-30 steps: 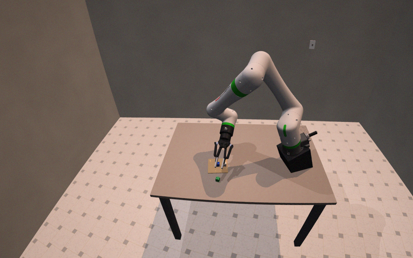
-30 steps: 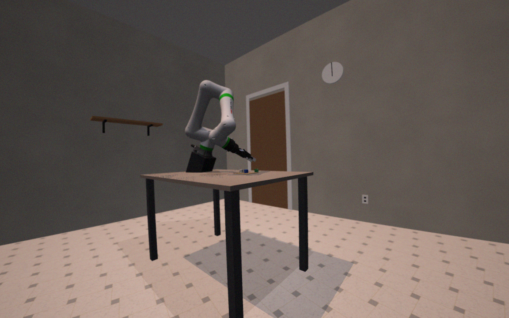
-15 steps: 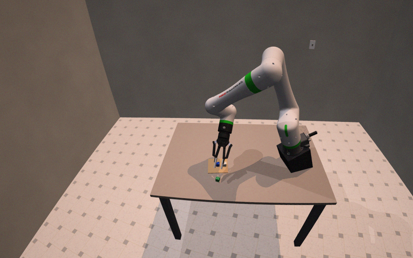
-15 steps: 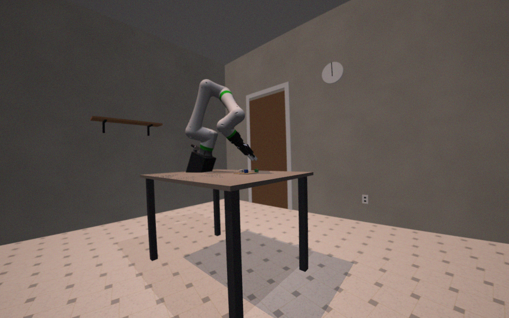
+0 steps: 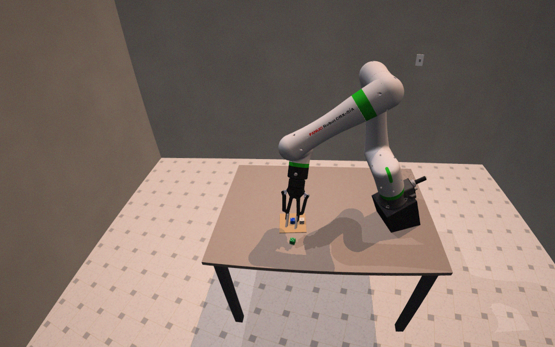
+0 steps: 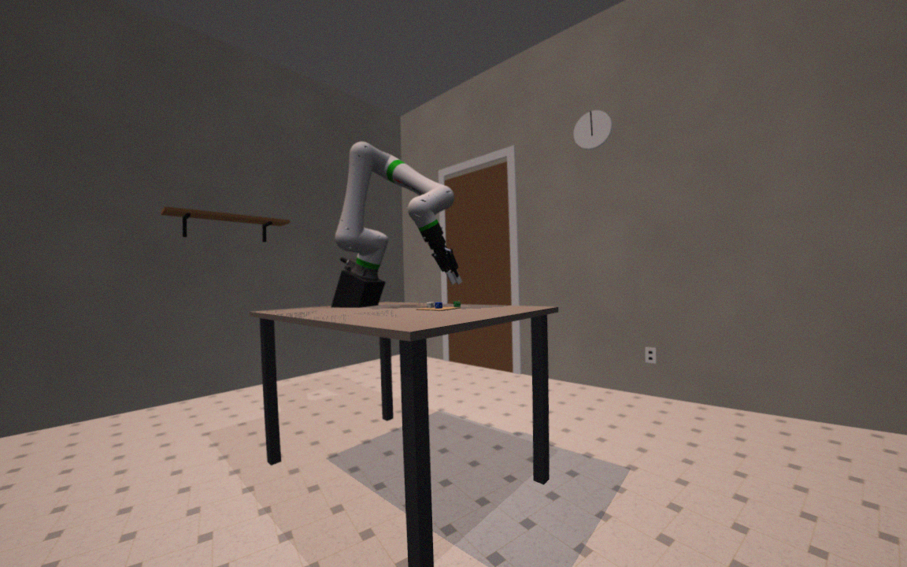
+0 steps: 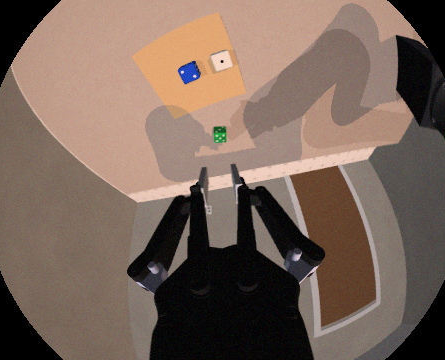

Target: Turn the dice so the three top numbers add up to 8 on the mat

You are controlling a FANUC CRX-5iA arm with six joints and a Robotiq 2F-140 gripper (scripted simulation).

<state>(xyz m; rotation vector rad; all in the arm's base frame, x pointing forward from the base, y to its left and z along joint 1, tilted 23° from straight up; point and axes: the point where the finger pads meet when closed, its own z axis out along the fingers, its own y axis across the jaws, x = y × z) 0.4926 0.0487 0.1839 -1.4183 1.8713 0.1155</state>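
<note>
My hand is 13 cm above the green die and 2 cm to the right of it. The rest, counted from my hand: mat 14 cm below, 12 cm to the right, 1 cm behind; blue die 12 cm to the right, 12 cm below, 1 cm behind; white die 12 cm below, 11 cm to the right, 6 cm behind.
</note>
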